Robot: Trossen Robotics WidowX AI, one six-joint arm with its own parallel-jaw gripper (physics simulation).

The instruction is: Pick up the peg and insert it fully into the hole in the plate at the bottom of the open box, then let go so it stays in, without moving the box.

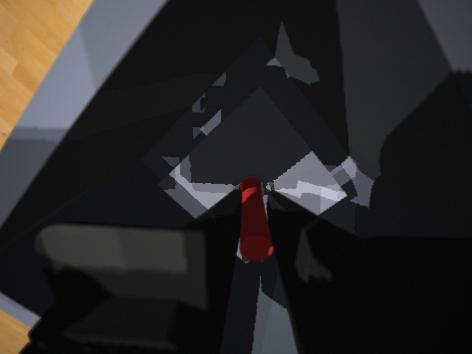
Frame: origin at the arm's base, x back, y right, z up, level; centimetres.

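Seen in the pictures: gripper, fingertip midpoint: (254,198).
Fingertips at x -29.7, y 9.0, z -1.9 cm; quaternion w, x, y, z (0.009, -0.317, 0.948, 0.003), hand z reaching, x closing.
Observation:
A point is followed by its place in that frame.
The red peg (255,225) @(z -0.1, x -29.9, y 9.3 cm) is held between the two dark fingers of my gripper (254,198) @(z -1.9, x -29.7, y 9.0 cm), which is shut on it. The peg's far end points down at the plate (260,130) @(z -5.0, x -28.2, y 6.5 cm), a diamond-shaped piece that is dark in shadow with bright lit patches at its lower sides. The peg's far end is over or at the middle of the lit part, where a small bit of a round edge shows beside it. The hole is mostly hidden behind the peg and the fingers, so I cannot tell how deep the tip is.
The open box surrounds the plate; its pale blue-grey wall (107,40) @(z 3.0, x -23.3, y 6.5 cm) runs diagonally at the upper left, and another wall (445,30) stands at the upper right. Dark shadows cover much of the inside. Wooden table top (35,40) @(z -10.8, x -10.2, y 12.9 cm) shows beyond the box at the upper left.

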